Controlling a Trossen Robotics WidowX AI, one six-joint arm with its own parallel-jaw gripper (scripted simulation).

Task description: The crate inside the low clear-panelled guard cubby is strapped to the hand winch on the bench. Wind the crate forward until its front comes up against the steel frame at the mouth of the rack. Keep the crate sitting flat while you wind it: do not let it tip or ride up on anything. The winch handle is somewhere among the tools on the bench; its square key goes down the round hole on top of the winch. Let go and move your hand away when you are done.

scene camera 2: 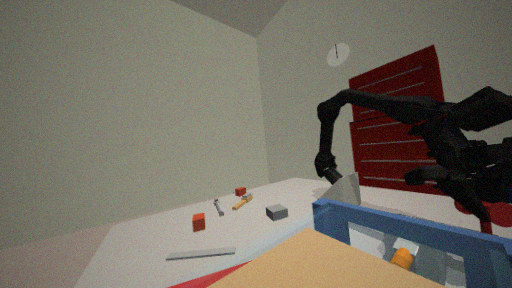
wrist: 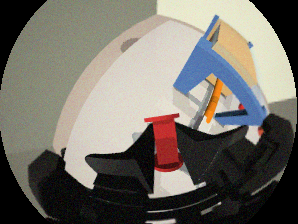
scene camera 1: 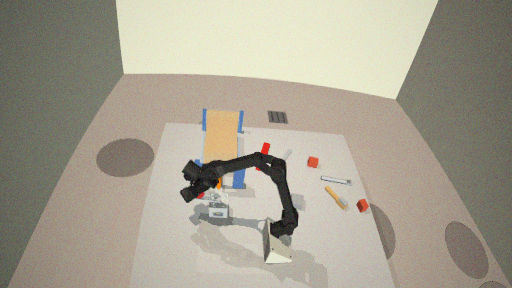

Scene:
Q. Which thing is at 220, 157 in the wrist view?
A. The gripper.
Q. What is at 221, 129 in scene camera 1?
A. A rack.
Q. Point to a rack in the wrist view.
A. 229, 43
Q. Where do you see a blue frame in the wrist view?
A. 203, 61

